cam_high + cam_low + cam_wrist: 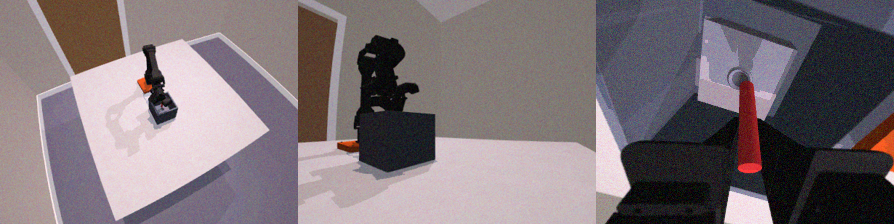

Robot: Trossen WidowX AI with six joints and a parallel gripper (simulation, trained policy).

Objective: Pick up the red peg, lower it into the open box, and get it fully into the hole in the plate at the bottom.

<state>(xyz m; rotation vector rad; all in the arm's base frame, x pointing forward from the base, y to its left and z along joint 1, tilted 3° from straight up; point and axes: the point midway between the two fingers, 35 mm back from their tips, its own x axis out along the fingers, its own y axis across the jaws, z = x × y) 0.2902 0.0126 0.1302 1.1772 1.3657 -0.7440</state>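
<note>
My gripper tip is 1 cm to the left of the red peg.
</note>
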